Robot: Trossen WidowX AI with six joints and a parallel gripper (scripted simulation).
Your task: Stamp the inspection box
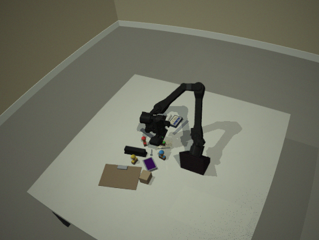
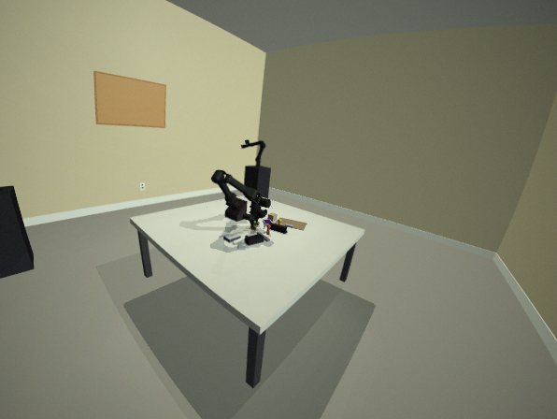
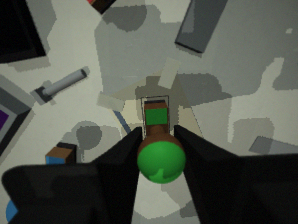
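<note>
The green-knobbed stamp is right at my gripper tip. From my gripper tip the other things lie so: cream card 10 mm behind, 30 mm below; blue-knobbed stamp 50 mm behind, 90 mm to the left, 10 mm below; bolt 20 mm ahead, 90 mm to the left, 20 mm below.
</note>
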